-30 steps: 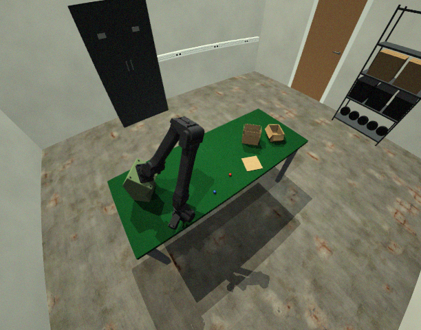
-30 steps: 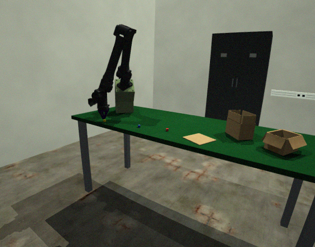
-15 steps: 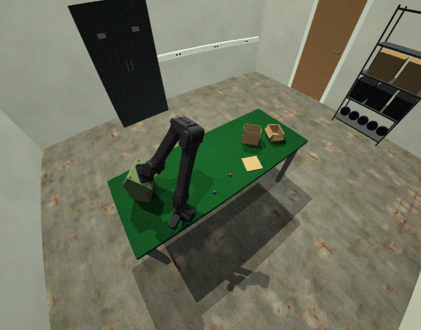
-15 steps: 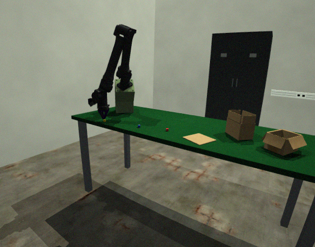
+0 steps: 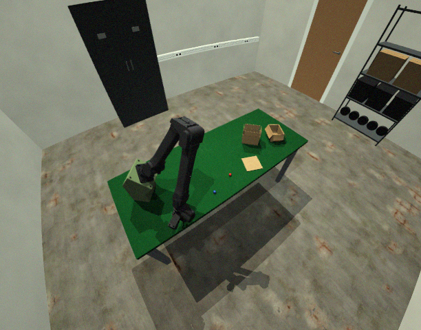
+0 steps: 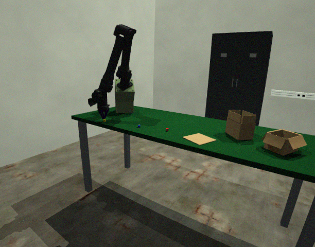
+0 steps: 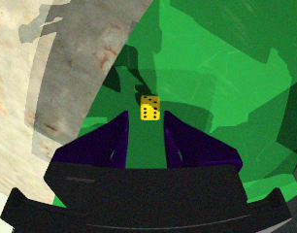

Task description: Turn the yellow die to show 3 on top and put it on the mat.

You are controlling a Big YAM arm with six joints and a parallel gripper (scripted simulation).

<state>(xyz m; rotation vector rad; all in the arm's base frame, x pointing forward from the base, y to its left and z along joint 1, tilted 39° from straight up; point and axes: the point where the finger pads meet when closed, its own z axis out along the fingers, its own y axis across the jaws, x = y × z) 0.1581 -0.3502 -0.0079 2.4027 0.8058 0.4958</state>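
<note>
The yellow die is 20 mm below my hand. Also, from my hand: tan mat: 710 mm ahead, 60 mm to the left, 30 mm below; red die: 490 mm ahead, 80 mm to the left, 20 mm below; blue die: 290 mm ahead, 40 mm to the left, 20 mm below.
</note>
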